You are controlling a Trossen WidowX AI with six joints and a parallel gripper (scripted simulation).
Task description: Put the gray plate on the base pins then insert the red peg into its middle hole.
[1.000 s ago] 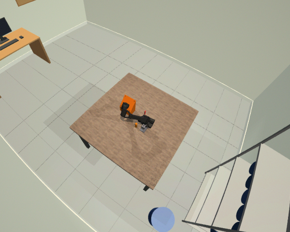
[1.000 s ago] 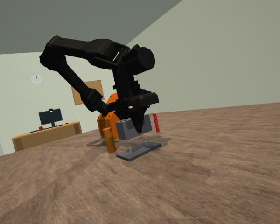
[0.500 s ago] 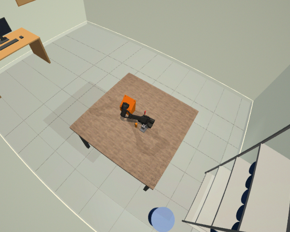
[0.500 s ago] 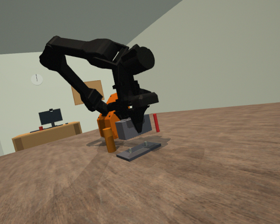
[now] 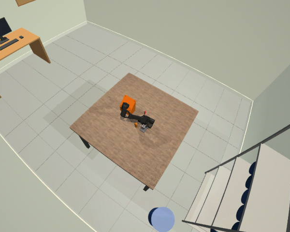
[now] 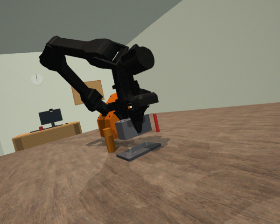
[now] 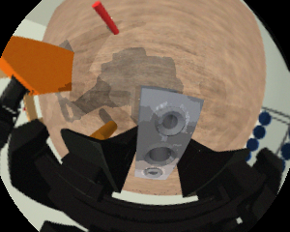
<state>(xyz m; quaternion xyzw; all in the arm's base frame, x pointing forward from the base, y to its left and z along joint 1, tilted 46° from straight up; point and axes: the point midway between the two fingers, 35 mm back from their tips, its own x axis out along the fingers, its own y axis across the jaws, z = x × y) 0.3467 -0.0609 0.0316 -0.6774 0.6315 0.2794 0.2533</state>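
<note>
Now: gripper tip 50 mm above the flat base. Also, from my gripper tip: red peg (120 mm behind, 180 mm to the left, 20 mm below); then gray plate (30 mm above); then orange cylinder (100 mm behind, 50 mm to the right, 20 mm below).
</note>
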